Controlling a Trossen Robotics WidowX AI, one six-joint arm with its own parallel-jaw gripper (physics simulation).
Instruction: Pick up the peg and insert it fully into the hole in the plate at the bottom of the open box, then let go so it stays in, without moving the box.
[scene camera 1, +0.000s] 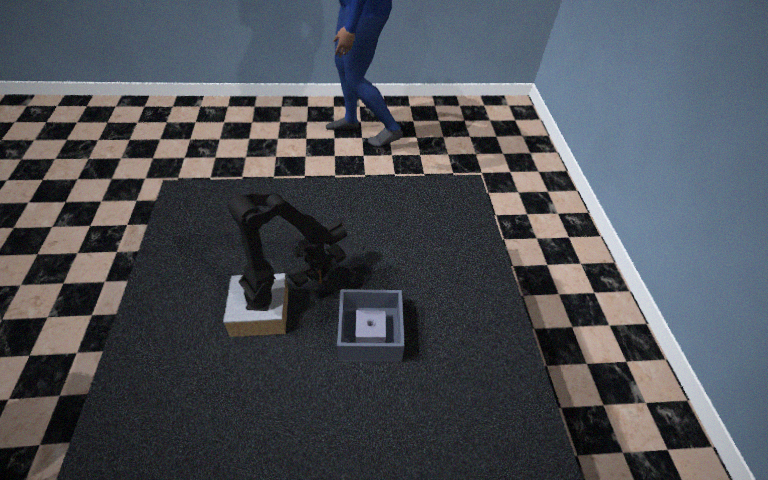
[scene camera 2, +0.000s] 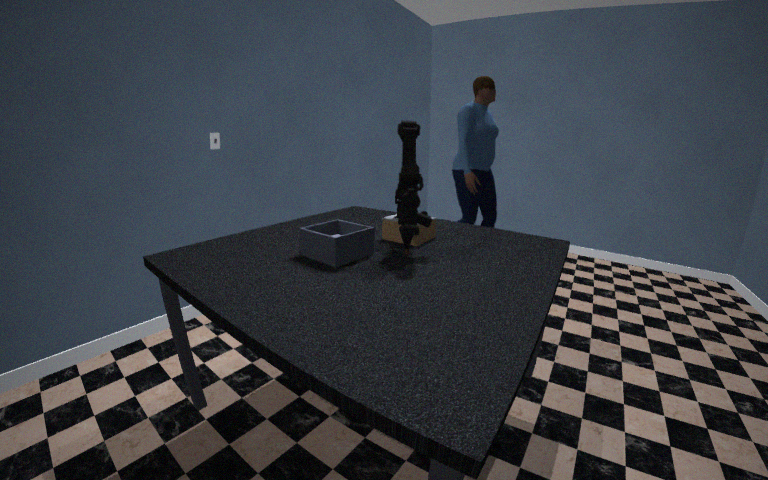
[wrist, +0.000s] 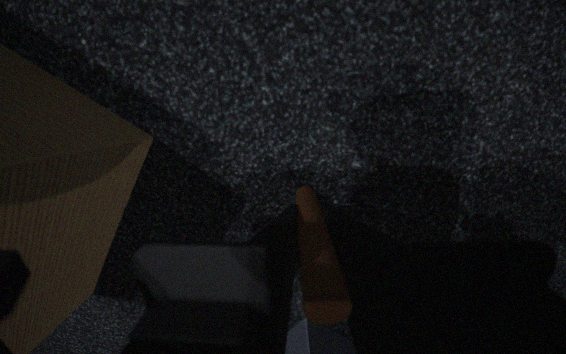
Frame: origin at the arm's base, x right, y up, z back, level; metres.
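Seen in the pictures: gripper, fingertip midpoint: (scene camera 1: 319, 279) (scene camera 2: 406, 248) (wrist: 308, 212); arm's base, origin of the base link: (scene camera 1: 259, 301).
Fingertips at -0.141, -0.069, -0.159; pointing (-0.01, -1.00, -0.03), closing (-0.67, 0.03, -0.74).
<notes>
Pixels of each thing's middle, then the offset from my fingertips to it, as dx, dy, dz. "*": a spot on its surface instead. Level surfaces: height alone.
- orange-brown peg, body centre: (wrist: 312, 229) (scene camera 1: 319, 275) (scene camera 2: 407, 243) -0.001, +0.020, +0.001
- open grey box, body centre: (scene camera 1: 370, 324) (scene camera 2: 336, 241) +0.175, +0.029, -0.180
- pale plate, body centre: (scene camera 1: 370, 327) +0.175, +0.014, -0.180
- small round hole, surface spot: (scene camera 1: 370, 323) * +0.165, +0.019, -0.179
- dark table, its level: dy -0.021
The orange-brown peg (wrist: 322, 280) (scene camera 1: 320, 276) (scene camera 2: 406, 251) stands roughly upright on or just over the dark table. My gripper (wrist: 308, 212) (scene camera 1: 318, 279) (scene camera 2: 407, 243) is low over the table and shut on the peg, with a dark finger against each side in the wrist view. The fingers hide part of it in the scene views. The open grey box (scene camera 1: 370, 352) (scene camera 2: 317, 249) stands a little to the right of and nearer than the gripper in scene camera 1's view. Inside it lies a pale plate (scene camera 1: 370, 335) with a small round hole (scene camera 1: 370, 323) in its top.
The arm stands on a wooden block (scene camera 1: 257, 327) (scene camera 2: 416, 234) (wrist: 55, 210) with a white top, left of the peg in scene camera 1's view. The box walls rise around the plate. The dark table (scene camera 1: 226, 407) (scene camera 2: 396, 339) bears all of this. A person (scene camera 1: 362, 67) (scene camera 2: 475, 141) is beyond the table.
</notes>
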